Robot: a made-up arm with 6 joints. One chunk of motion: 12 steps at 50 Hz.
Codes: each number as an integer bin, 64 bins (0 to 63) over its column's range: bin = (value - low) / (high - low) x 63, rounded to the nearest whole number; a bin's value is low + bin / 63 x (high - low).
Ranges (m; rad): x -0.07..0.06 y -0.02..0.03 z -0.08..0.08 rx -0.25..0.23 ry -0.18..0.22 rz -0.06..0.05
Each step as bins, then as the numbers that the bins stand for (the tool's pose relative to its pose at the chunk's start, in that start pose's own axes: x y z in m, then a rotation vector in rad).
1 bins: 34 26 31 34 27 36
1 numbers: 0.0002 0.0006 -0.0013 0.0090 -0.0086 0.0029
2 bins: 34 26 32 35 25 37
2 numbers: 0.0002 0.0006 0.0013 0.0167 -0.0213 0.0046
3 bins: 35 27 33 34 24 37
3 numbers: 0.0022 0.0014 0.0038 0.0090 -0.0276 0.0046
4 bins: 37 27 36 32 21 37
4 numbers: 0.0063 0.0014 0.0114 -0.0062 -0.0467 0.0046
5 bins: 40 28 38 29 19 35
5 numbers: 0.0125 0.0022 0.0165 -0.0290 -0.0594 0.0011
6 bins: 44 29 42 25 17 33
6 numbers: 0.0208 0.0030 0.0267 -0.0595 -0.0721 -0.0024
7 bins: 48 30 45 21 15 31
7 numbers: 0.0290 0.0038 0.0343 -0.0900 -0.0848 -0.0059
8 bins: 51 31 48 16 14 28
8 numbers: 0.0352 0.0046 0.0419 -0.1281 -0.0911 -0.0111
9 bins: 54 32 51 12 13 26
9 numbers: 0.0414 0.0054 0.0495 -0.1586 -0.0975 -0.0146
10 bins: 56 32 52 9 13 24
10 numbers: 0.0456 0.0054 0.0521 -0.1814 -0.0975 -0.0181
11 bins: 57 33 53 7 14 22
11 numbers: 0.0476 0.0062 0.0546 -0.1967 -0.0911 -0.0216
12 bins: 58 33 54 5 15 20
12 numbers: 0.0497 0.0062 0.0571 -0.2119 -0.0848 -0.0251
